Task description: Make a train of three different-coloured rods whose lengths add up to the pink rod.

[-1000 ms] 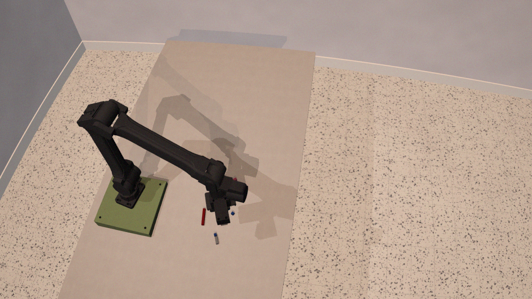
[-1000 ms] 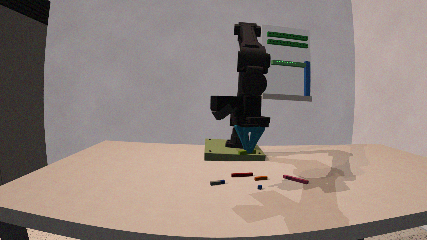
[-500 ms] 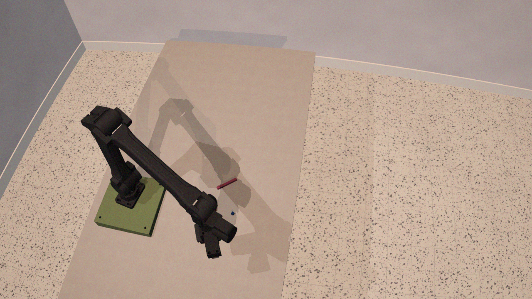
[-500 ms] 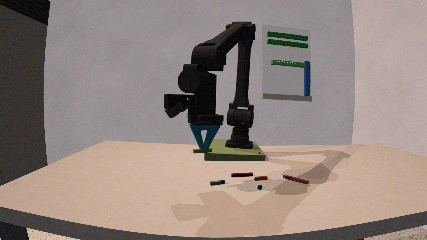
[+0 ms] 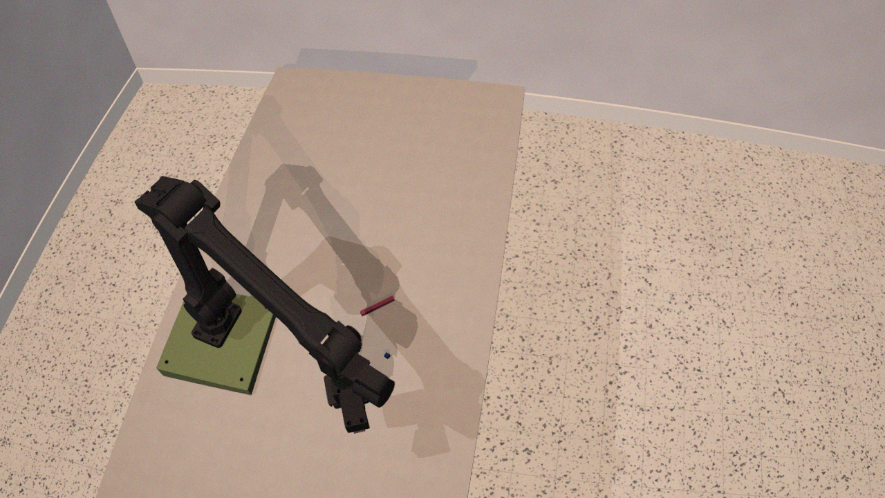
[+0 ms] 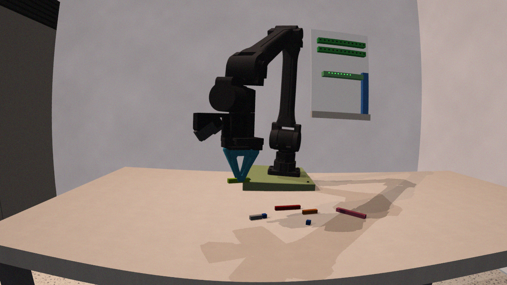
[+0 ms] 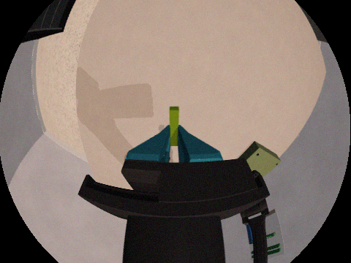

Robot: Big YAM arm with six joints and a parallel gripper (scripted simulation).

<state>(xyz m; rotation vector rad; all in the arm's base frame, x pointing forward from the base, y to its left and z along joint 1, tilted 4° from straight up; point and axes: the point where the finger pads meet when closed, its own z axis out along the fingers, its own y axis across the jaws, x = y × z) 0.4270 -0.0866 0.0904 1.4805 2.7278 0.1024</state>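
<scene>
Now: the grey rod 20 mm behind my hand, 40 mm to the left of it and 100 mm below it. Also, from my hand: red rod 110 mm behind, 110 mm to the left, 100 mm below; then lime rod 10 mm below; then orange rod 80 mm behind, 170 mm to the left, 100 mm below.
</scene>
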